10 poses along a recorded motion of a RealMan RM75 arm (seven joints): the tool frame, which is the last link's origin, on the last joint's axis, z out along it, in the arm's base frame.
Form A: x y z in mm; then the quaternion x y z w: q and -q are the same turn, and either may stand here.
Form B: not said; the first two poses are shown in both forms.
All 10 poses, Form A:
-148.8 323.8 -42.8 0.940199 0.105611 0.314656 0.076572
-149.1 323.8 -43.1 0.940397 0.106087 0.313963 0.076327
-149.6 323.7 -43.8 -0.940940 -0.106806 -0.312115 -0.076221
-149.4 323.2 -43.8 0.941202 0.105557 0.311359 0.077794
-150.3 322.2 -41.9 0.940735 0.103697 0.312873 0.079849
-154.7 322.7 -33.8 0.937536 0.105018 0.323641 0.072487
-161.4 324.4 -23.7 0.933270 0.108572 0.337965 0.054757
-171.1 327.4 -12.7 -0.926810 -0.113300 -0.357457 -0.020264
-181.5 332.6 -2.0 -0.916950 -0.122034 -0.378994 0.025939
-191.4 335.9 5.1 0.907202 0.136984 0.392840 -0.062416
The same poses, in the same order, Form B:
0.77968 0.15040 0.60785 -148.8; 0.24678 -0.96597 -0.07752 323.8; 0.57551 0.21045 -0.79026 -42.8; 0 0 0 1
0.78035 0.15160 0.60669 -149.1; 0.24746 -0.96584 -0.07694 323.8; 0.57431 0.21017 -0.79120 -43.1; 0 0 0 1
0.78235 0.15342 0.60364 -149.6; 0.24858 -0.96557 -0.07677 323.7; 0.57108 0.21011 -0.79355 -43.8; 0 0 0 1
0.78383 0.15026 0.60253 -149.4; 0.24714 -0.96561 -0.08071 323.2; 0.56968 0.21217 -0.79401 -43.8; 0 0 0 1
0.78272 0.14514 0.60522 -150.3; 0.24507 -0.96574 -0.08535 322.2; 0.57210 0.21512 -0.79147 -41.9; 0 0 0 1
0.76846 0.15000 0.62207 -154.7; 0.24384 -0.96743 -0.06794 322.7; 0.59163 0.20389 -0.78000 -33.8; 0 0 0 1
0.74798 0.16564 0.64272 -161.4; 0.23967 -0.97043 -0.02882 324.4; 0.61894 0.17559 -0.76556 -23.7; 0 0 0 1
0.71878 0.19553 0.66718 -171.1; 0.22450 -0.97350 0.04344 327.4; 0.65800 0.11856 -0.74363 -12.7; 0 0 0 1
0.68294 0.24346 0.68871 -181.5; 0.20414 -0.96887 0.14007 332.6; 0.70137 0.04493 -0.71138 -2.0; 0 0 0 1
0.65382 0.29758 0.69567 -191.4; 0.19951 -0.95468 0.22087 335.9; 0.72987 -0.00562 -0.68356 5.1; 0 0 0 1

